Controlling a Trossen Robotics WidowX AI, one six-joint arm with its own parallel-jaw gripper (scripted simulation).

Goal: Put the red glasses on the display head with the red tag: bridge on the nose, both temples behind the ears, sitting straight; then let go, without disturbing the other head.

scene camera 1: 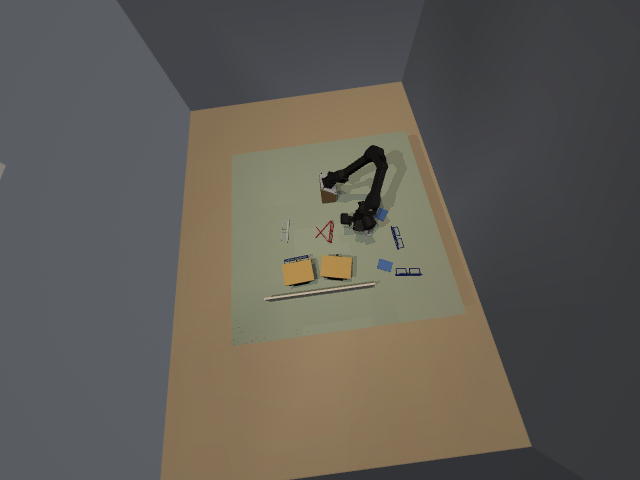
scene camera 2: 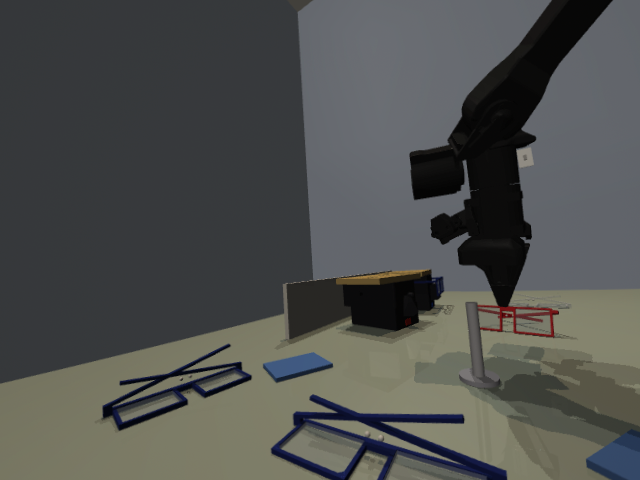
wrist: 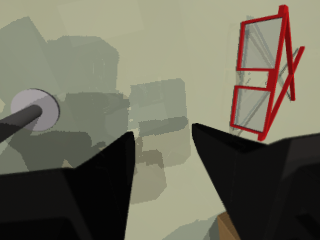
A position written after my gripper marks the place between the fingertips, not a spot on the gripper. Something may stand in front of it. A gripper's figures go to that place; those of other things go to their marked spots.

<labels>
My gripper (scene camera 2: 505, 300): 0.44 m from the lens. A long low board (scene camera 2: 308, 305): 0.57 m from the lens.
</labels>
